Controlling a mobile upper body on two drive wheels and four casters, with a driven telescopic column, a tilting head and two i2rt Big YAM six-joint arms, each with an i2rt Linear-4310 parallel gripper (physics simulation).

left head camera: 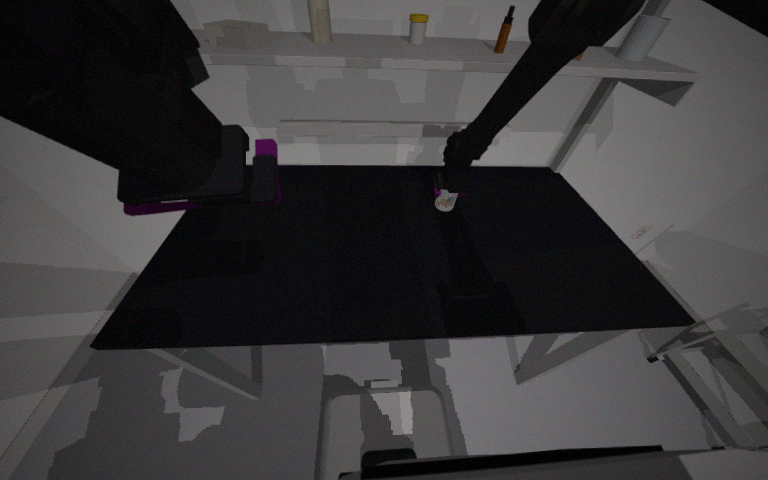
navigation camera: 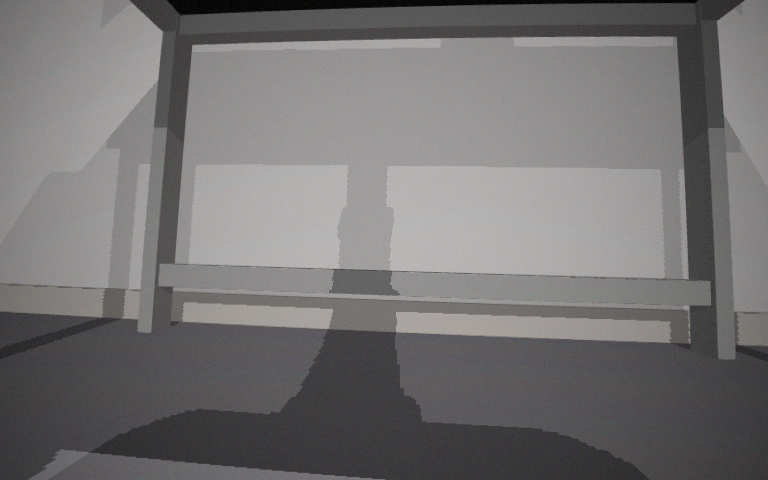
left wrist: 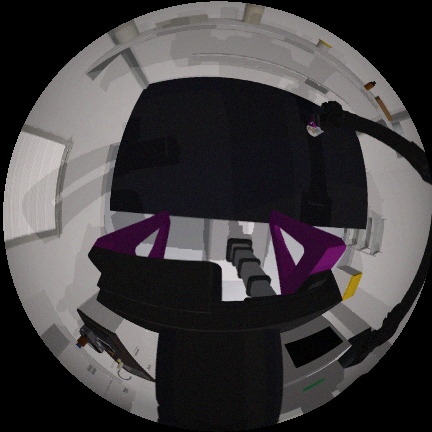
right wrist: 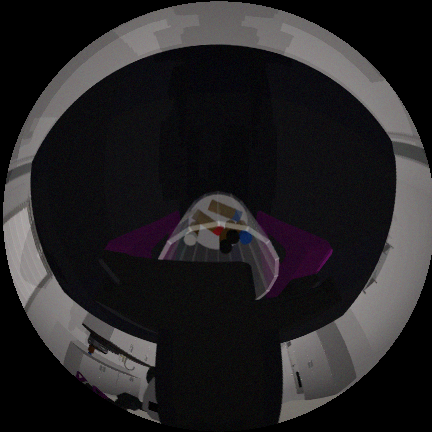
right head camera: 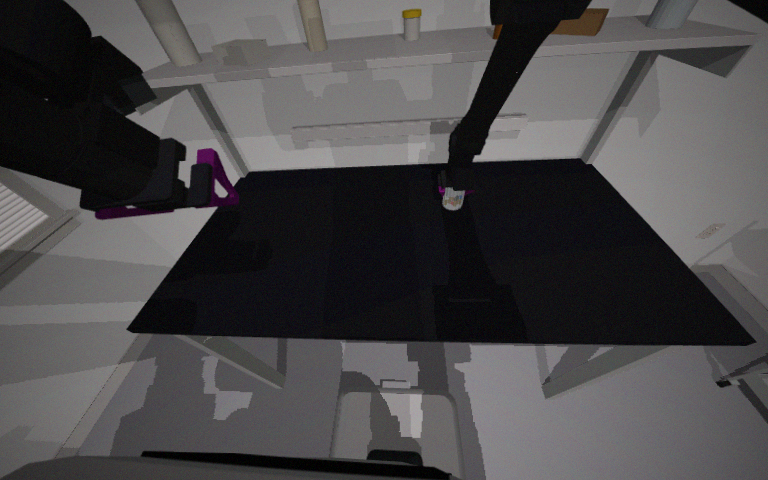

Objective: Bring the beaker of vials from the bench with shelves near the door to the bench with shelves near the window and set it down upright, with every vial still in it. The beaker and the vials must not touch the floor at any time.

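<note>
A clear beaker [left head camera: 445, 202] [right head camera: 453, 199] [left wrist: 314, 130] [right wrist: 210, 255] stands roughly upright in my right gripper [left head camera: 451, 194] [right head camera: 457, 191], which is shut on it. Several vials [right wrist: 225, 207] with brown bodies and blue, black, red and white caps lie inside. The beaker is over the back half of the black bench top [left head camera: 362, 254] [right head camera: 368, 254] [left wrist: 225, 150] [right wrist: 140, 125], right of its middle in the head views. I cannot tell whether its base touches the top. My left gripper [left wrist: 219, 215] is open and empty, high at the left of the head views.
A shelf [left head camera: 373, 53] [right head camera: 362, 56] above the bench's back holds a yellow-lidded jar [left head camera: 417, 31] [right head camera: 411, 25], a brown dropper bottle [left head camera: 502, 35] and tall cylinders. A window blind [right head camera: 16, 215] [left wrist: 35, 185] is at the left. Bench legs [navigation camera: 164, 169] and a crossbar [navigation camera: 254, 280] show low down.
</note>
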